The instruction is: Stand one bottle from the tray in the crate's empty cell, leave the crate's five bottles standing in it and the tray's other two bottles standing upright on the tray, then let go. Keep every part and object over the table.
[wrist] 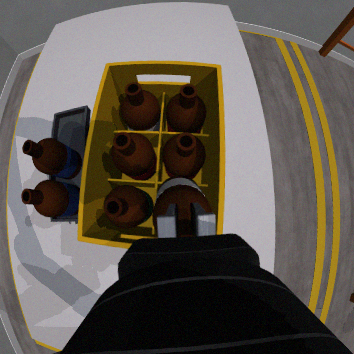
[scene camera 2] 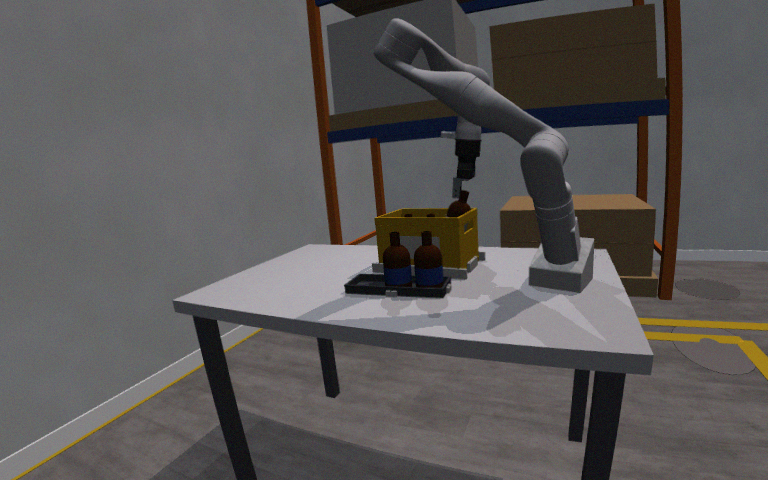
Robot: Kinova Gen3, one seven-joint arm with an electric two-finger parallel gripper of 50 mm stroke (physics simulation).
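Where they show: gripper, fingertip midpoint: (wrist: 183, 213) (scene camera 2: 456, 197); arm's base at its link origin: (scene camera 2: 561, 252).
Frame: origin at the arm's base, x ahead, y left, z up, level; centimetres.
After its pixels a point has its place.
A brown bottle with a pale label (scene camera 2: 459, 209) {z 10.3, x 31.3, y -4.9 cm} (wrist: 182, 199) {z 12.0, x 34.8, y -7.6 cm} leans in the near right cell of the yellow crate (scene camera 2: 419, 213) {z 7.8, x 48.9, y -10.6 cm} (wrist: 222, 125) {z 9.5, x 45.2, y -11.5 cm}, seen in the wrist view; its shoulder rises above the rim and its base is hidden. My gripper (scene camera 2: 457, 192) {z 13.6, x 33.4, y -7.9 cm} (wrist: 183, 213) {z 13.6, x 33.4, y -7.9 cm} points down and is shut on its neck, a finger on each side; the contact is partly hidden. Five other brown bottles, one being the near left bottle (wrist: 125, 206) {z 6.3, x 32.6, y -0.1 cm}, stand lower in the other cells. Two blue-labelled bottles (scene camera 2: 397, 266) {z -0.4, x 36.7, y 22.9 cm} (scene camera 2: 428, 266) {z -0.3, x 28.8, y 20.6 cm} (wrist: 52, 156) {z 3.1, x 38.4, y 16.9 cm} (wrist: 50, 199) {z 3.7, x 30.7, y 14.9 cm} stand upright on the black tray (scene camera 2: 362, 289) {z -6.6, x 46.0, y 26.8 cm} (wrist: 72, 111) {z -6.2, x 52.1, y 22.5 cm}.
The tray lies beside the crate on the white table (scene camera 2: 271, 288) {z -8.1, x 76.0, y 34.3 cm} (wrist: 165, 30) {z -8.1, x 86.2, y 4.5 cm}. Small grey blocks (scene camera 2: 457, 273) {z -6.4, x 27.6, y 6.3 cm} sit around the crate's foot. The arm's base (scene camera 2: 557, 278) {z -5.1, x -0.1, y 6.0 cm} stands at the right of the table in the scene view. A shelf rack (scene camera 2: 673, 169) and cartons stand behind.
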